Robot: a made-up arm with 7 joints. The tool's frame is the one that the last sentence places.
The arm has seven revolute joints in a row. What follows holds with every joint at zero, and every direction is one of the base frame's. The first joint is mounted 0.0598 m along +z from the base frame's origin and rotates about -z. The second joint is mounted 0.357 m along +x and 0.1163 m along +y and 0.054 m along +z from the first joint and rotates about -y. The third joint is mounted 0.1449 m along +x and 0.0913 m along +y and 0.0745 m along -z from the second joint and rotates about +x. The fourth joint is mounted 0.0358 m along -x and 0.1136 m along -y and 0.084 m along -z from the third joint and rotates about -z. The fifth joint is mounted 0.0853 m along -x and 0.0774 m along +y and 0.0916 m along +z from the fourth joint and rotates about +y. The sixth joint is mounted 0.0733 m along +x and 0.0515 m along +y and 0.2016 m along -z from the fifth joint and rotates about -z. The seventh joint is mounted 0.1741 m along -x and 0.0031 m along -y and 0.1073 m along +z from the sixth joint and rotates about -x. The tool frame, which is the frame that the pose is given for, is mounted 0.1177 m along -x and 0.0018 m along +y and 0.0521 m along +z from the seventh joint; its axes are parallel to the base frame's.
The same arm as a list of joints. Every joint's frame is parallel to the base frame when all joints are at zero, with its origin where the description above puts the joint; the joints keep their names.
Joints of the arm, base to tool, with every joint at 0 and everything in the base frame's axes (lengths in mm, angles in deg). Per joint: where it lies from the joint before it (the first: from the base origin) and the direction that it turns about. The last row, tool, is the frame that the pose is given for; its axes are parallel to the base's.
joint 1: axis 0 0 -1 offset 0 0 59.8
joint 2: axis 0 -1 0 offset 357 116.3 54
joint 3: axis 1 0 0 offset 144.9 91.3 -74.5
joint 4: axis 0 0 -1 offset -35.8 -113.6 -84
joint 5: axis 0 1 0 offset -85.3 77.4 91.6
joint 6: axis 0 0 -1 offset 73.3 51.5 -201.6
joint 7: axis -1 0 0 offset -174.1 -3.1 107.3
tool: offset -117.7 1.8 52.1

